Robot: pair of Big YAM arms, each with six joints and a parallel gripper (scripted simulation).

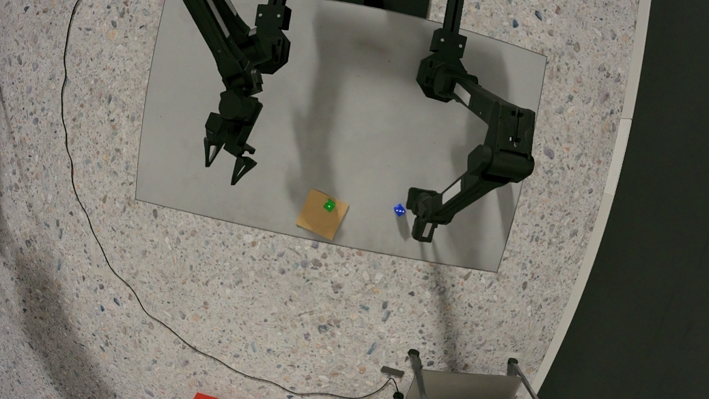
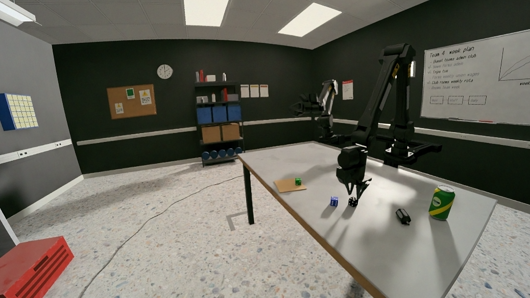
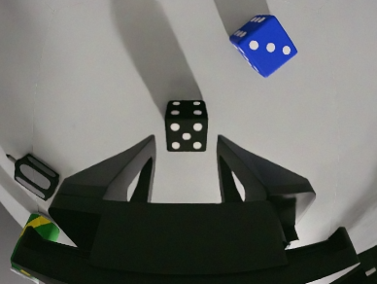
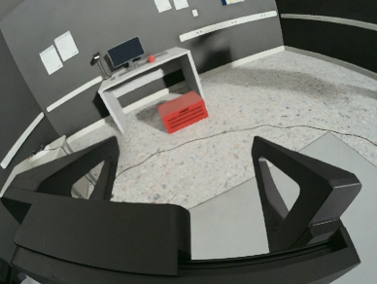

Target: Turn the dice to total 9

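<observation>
Now: the black die 3 cm below my left hand. From my left hand the other things lie so: blue die: 6 cm ahead, 5 cm to the right, 3 cm below; brown square mat: 13 cm ahead, 31 cm to the right, 4 cm below; green die: 9 cm ahead, 29 cm to the right, 3 cm below.
</observation>
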